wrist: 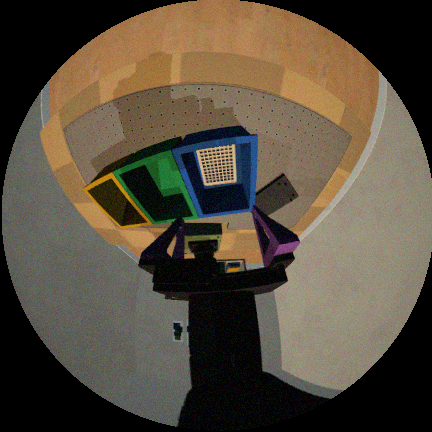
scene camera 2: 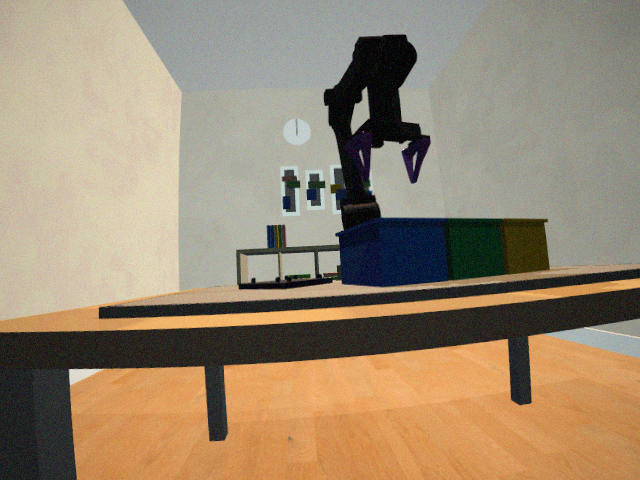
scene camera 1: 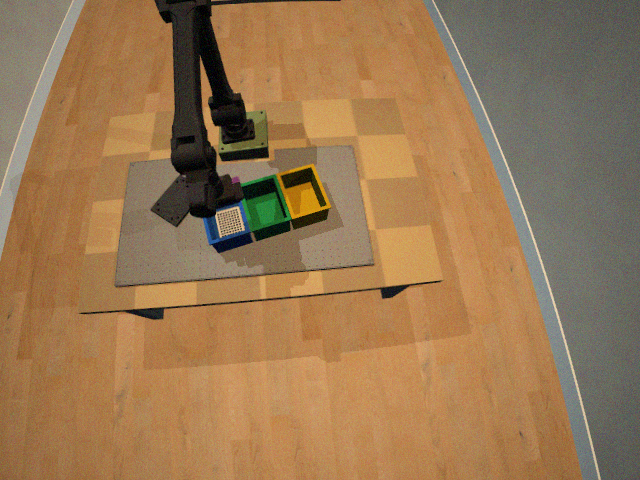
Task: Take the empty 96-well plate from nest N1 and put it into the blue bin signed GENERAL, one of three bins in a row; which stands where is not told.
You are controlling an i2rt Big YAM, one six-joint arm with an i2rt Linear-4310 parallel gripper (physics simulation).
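Seen in the pictures: gripper, fingertip midpoint: (wrist: 216,213) (scene camera 2: 391,182) (scene camera 1: 221,205); arm's base at its link origin: (wrist: 203,244) (scene camera 1: 238,132).
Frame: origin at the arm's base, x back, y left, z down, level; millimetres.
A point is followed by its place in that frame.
Observation:
The pale 96-well plate (scene camera 1: 230,221) @(x -341, y -53, z 29 mm) (wrist: 218,165) @(x -348, y -58, z 27 mm) lies inside the blue bin (scene camera 1: 232,241) @(x -429, y -44, z -13 mm) (scene camera 2: 403,253) @(x -433, y -66, z 0 mm) (wrist: 248,170) @(x -375, y -109, z -40 mm), with its holes facing up. It looks roughly flat, near the bin's outer end. The blue bin stands at one end of the row of three. The bin signs cannot be read. A dark rectangular holder (scene camera 1: 171,204) @(x -242, y -255, z 35 mm) (scene camera 2: 284,284) @(x -325, y -242, z 38 mm) (wrist: 280,192) @(x -261, y -254, z 35 mm), which looks like the nest, carries no plate. My gripper (scene camera 2: 390,181) @(x -363, y -47, z -130 mm) (wrist: 216,213) @(x -363, y -47, z -130 mm) is wide open and empty, with its purple fingertips above the bin rims. In scene camera 1 the arm hides most of it.
The green bin (scene camera 1: 266,206) @(x -297, y 71, z 41 mm) (scene camera 2: 475,248) @(x -407, y 76, z -3 mm) (wrist: 167,175) @(x -317, y 73, z 41 mm) stands in the middle, and the yellow bin (scene camera 1: 305,198) @(x -286, y 207, z 41 mm) (scene camera 2: 524,246) @(x -385, y 200, z -2 mm) (wrist: 119,200) @(x -268, y 243, z 9 mm) at the other end. All stand on a grey perforated board (scene camera 1: 155,258) @(x -426, y -314, z 47 mm). The arm's green base block (scene camera 1: 258,147) @(x -81, y 68, z -4 mm) is behind them.

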